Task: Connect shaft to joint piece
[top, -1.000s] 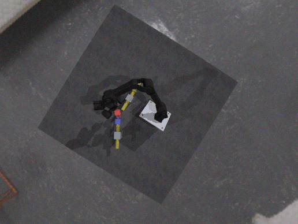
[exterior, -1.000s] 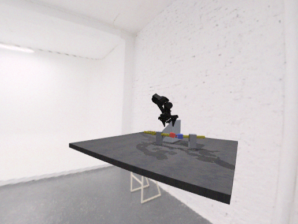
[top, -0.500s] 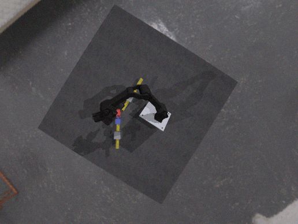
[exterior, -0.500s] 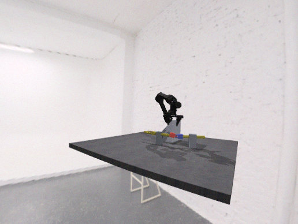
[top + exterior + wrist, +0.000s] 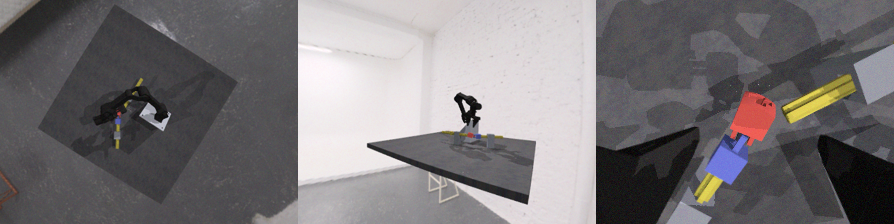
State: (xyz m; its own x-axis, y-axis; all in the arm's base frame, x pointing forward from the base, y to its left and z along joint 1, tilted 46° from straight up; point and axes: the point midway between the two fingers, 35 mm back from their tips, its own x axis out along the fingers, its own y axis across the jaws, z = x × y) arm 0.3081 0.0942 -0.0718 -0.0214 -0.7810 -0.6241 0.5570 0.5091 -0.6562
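The red square joint piece lies 10 mm to the left of my gripper tip and 80 mm below it.
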